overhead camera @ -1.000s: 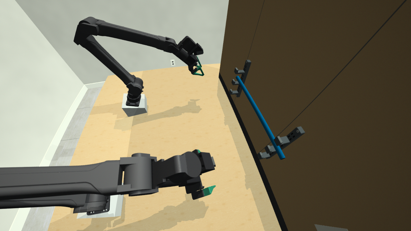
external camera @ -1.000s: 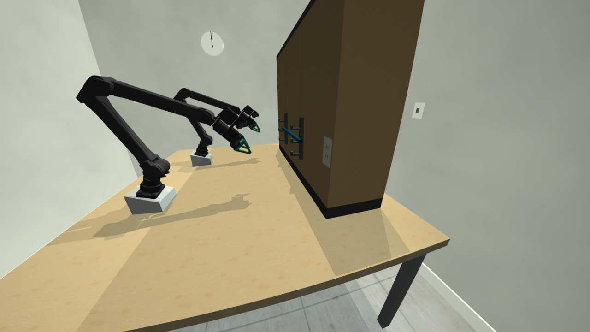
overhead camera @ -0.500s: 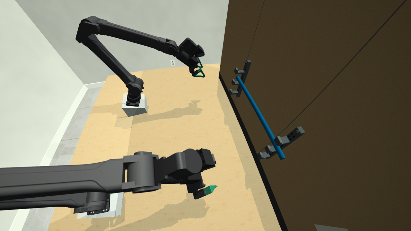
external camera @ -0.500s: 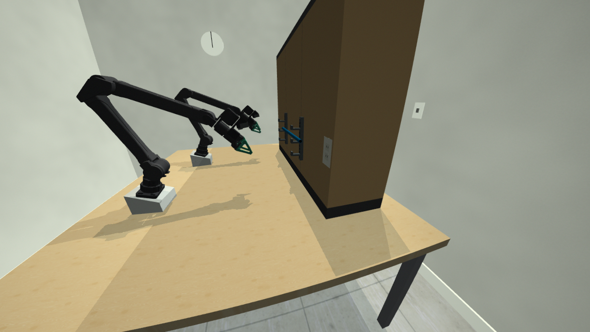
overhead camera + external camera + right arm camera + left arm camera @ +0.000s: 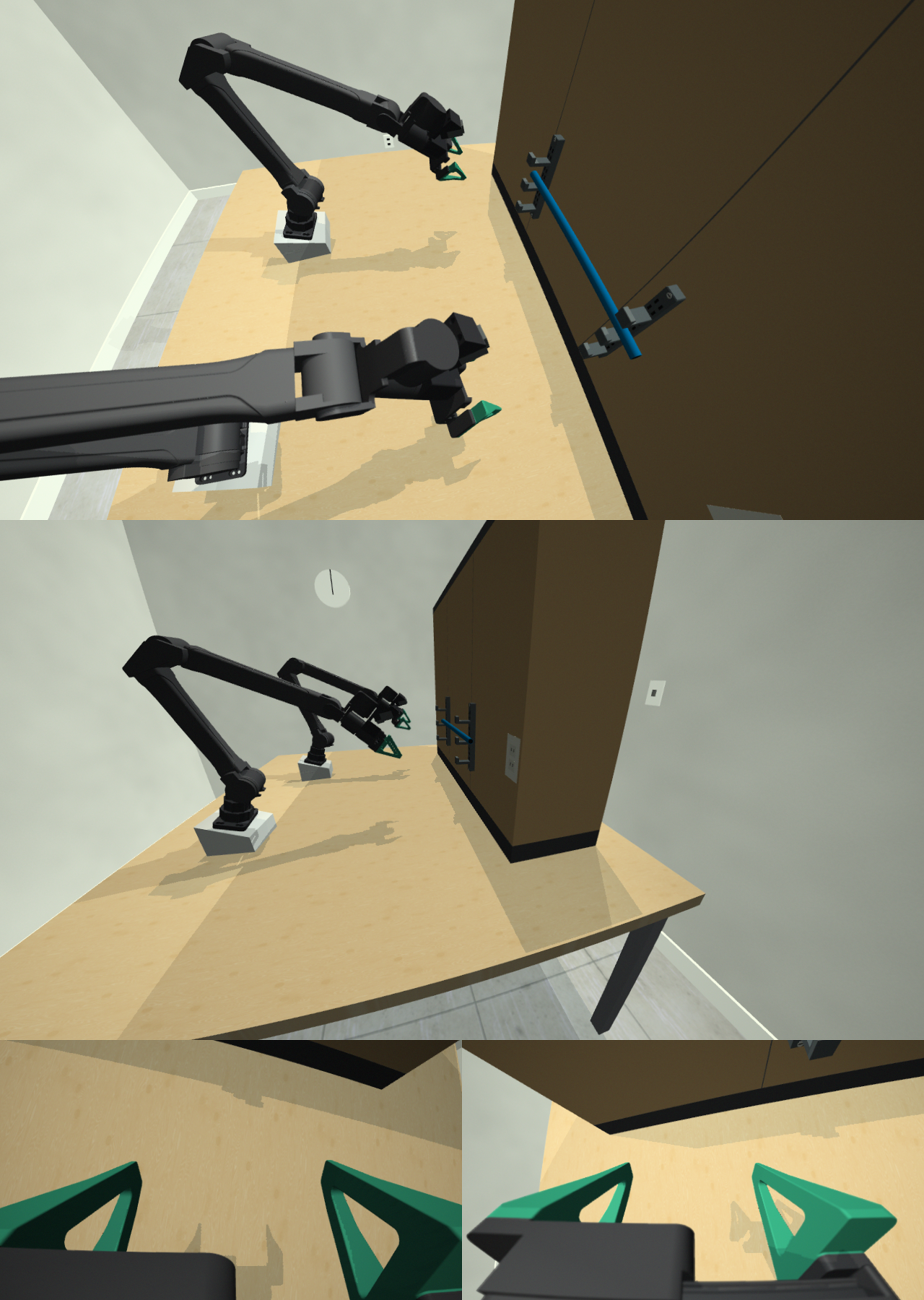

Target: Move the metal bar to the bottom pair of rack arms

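Right now the blue metal bar is 33 cm to the right of my left hand, 22 cm ahead of it and 3 cm above it. Also, from my left hand: black plinth 28 cm to the right, 24 cm ahead, 23 cm below; tall brown cabinet 39 cm ahead, 26 cm to the right, 19 cm above.
Now: right hand 220 mm short of the blue metal bar, 250 mm to the right of it and 40 mm below it. From my right hand the other things lie so: black plinth: 240 mm ahead, 300 mm to the left, 220 mm below; then tall brown cabinet: 390 mm ahead, 330 mm to the left, 200 mm above.
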